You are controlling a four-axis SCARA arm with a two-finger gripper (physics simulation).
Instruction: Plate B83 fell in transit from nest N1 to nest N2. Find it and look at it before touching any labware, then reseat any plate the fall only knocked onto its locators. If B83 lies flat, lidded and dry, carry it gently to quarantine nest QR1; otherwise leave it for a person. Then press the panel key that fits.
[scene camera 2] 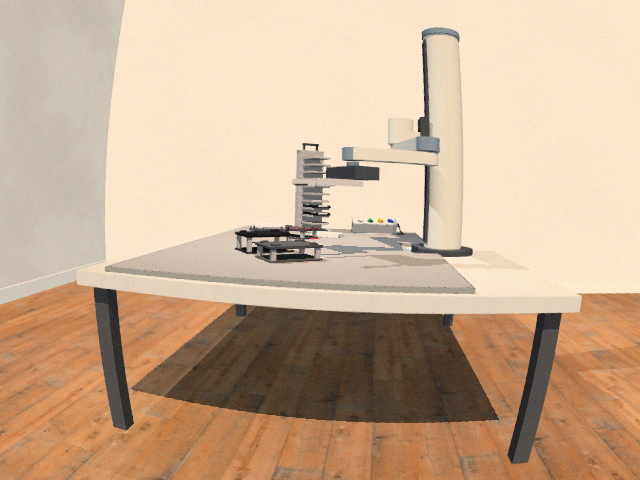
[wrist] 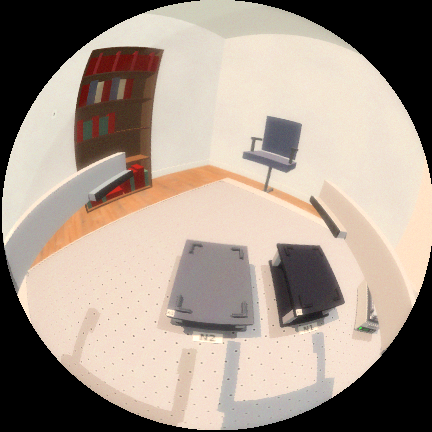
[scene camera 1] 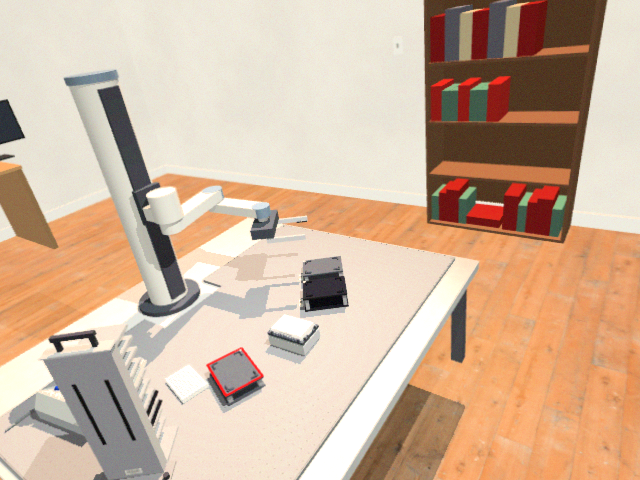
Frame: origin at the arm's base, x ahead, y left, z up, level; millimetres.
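Seen in the pictures: gripper, fingertip midpoint: [scene camera 2: 303, 181] [wrist: 221, 169] [scene camera 1: 306, 227]; arm's base, origin of the base link: [scene camera 2: 442, 252] [scene camera 1: 170, 298].
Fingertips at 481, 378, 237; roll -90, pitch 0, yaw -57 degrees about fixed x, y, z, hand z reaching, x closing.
Pixels of each thing's top centre, then the offset from my fingertips to it, as dx, dy, dz. "spot": a spot on its surface instead. Level surfaces: height alone.
- mat, its level: dz -224
- black nest N1, middle of its top: [wrist: 314, 270] [scene camera 2: 263, 231] [scene camera 1: 324, 285] +147, -129, -160
- red-rimmed nest, middle of its top: [scene camera 1: 233, 368] [scene camera 2: 294, 226] +124, -595, -179
- key panel, middle of its top: [scene camera 1: 66, 395] [scene camera 2: 374, 216] -218, -922, -141
- white-topped piece, middle of its top: [scene camera 1: 292, 325] [scene camera 2: 269, 224] +183, -372, -155
- pale grey block, surface spot: [scene camera 1: 292, 345] spot: +214, -420, -192
My gripper [scene camera 1: 305, 228] [wrist: 221, 169] is open and empty, high above the mat [scene camera 1: 361, 330], with its fingers spread wide. In the wrist view, grey nest N2 [wrist: 215, 280] [scene camera 1: 322, 266] and black nest N1 [wrist: 310, 275] [scene camera 1: 324, 287] stand side by side, both without a plate. A white plate-like piece [scene camera 1: 187, 383] [scene camera 2: 329, 235] lies on the mat beside the red-rimmed nest [scene camera 1: 235, 370], which bears no plate. Its label, lid and any wetness cannot be made out. The key panel [scene camera 2: 374, 226] has several coloured keys.
A white-topped piece [scene camera 1: 293, 326] sits on a pale grey block [scene camera 1: 292, 345] between N1 and the red-rimmed nest. A tall grey rack [scene camera 1: 103, 408] [scene camera 2: 299, 191] stands at the table's far end from N2. The arm's column [scene camera 1: 121, 196] [scene camera 2: 445, 139] rises at one side.
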